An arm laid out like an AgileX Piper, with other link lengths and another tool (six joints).
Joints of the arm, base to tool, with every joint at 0 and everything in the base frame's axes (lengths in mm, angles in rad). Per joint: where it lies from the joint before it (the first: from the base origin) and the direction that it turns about. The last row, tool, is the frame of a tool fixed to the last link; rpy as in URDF.
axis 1: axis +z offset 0 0 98.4
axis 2: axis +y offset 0 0 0
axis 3: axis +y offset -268.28 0 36.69
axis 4: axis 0.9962 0 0.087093 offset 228.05 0 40.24
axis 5: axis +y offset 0 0 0
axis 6: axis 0.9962 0 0.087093 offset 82.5 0 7.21
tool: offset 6.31 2 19.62 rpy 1.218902 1.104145 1.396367
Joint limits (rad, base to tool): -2.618..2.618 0..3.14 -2.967..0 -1.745..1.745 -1.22..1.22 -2.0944..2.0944
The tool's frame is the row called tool.
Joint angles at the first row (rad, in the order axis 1, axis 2, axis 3, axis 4, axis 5, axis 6):
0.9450, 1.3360, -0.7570, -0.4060, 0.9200, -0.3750
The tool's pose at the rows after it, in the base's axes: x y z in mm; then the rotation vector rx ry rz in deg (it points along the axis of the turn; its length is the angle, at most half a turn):
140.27, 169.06, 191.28, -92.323, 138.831, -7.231
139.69, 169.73, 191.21, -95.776, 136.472, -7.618
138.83, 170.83, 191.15, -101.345, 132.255, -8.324
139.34, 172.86, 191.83, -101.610, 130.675, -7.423
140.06, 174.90, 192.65, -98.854, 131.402, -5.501
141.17, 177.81, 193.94, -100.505, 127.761, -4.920
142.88, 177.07, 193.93, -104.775, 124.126, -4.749
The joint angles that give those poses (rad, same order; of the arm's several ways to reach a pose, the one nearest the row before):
0.9450, 1.3360, -0.7570, -0.4050, 0.8950, -0.4500
0.9450, 1.3360, -0.7570, -0.4050, 0.8850, -0.4990
0.9450, 1.3360, -0.7570, -0.4060, 0.8670, -0.5800
0.9450, 1.3360, -0.7570, -0.4060, 0.8420, -0.5880
0.9450, 1.3360, -0.7570, -0.3990, 0.8220, -0.5540
0.9440, 1.3360, -0.7570, -0.4080, 0.7800, -0.5830
0.9230, 1.3360, -0.7570, -0.3850, 0.7530, -0.6830

